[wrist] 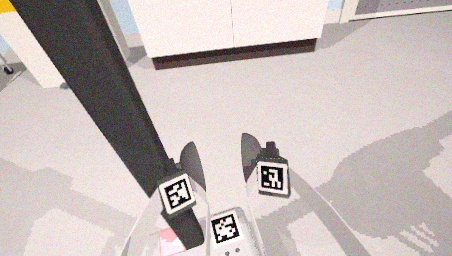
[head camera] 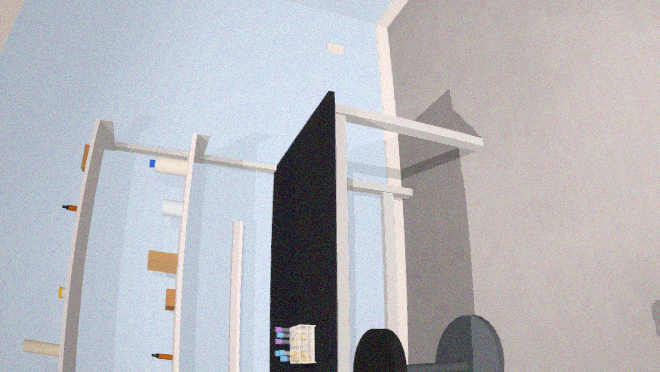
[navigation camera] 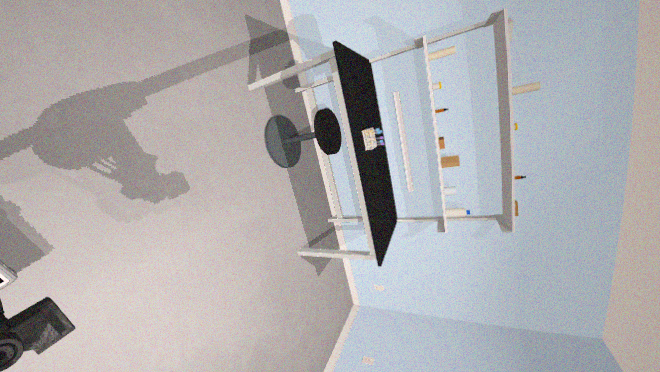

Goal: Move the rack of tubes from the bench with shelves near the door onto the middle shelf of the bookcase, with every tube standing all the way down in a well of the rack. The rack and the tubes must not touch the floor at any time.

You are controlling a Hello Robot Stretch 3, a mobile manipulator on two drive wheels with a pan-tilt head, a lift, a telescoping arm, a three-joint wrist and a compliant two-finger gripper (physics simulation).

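Places are measured from the robot's base along level axes (x ahead, y left, z up), in metres.
Where they show: gripper, fingertip midpoint: (wrist: 221,154).
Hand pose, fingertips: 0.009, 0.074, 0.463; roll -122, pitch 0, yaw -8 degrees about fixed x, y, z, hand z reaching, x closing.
Note:
Each offset is from my fingertips to the top centre of the thing, as dx, dy, dz. "spot": to the spot under its first point. Level surfaces: height alone.
The rack {spot: +1.511, -0.511, +0.327} (head camera: 303,344) (navigation camera: 369,139), white and box-shaped, stands on the black top of the bench with shelves {dz +0.299} (head camera: 305,225) (navigation camera: 376,185). Several tubes {+1.540, -0.526, +0.418} (head camera: 283,342) (navigation camera: 380,136) with purple and light blue caps stick up from it; whether each is fully down in a well is too small to tell. The head and navigation views are turned on their side. My gripper (wrist: 221,154) is open and empty in the wrist view, over bare floor, away from the rack. The bookcase does not show clearly in these views.
A round black stool {+1.620, -0.425, +0.020} (head camera: 380,350) (navigation camera: 327,131) stands in front of the bench. Bottles and boxes, one a brown box (head camera: 163,261) (navigation camera: 450,161), stand on the shelves above the bench top. A white cabinet (wrist: 230,25) stands ahead in the wrist view, and a dark beam (wrist: 95,85) crosses its left side.

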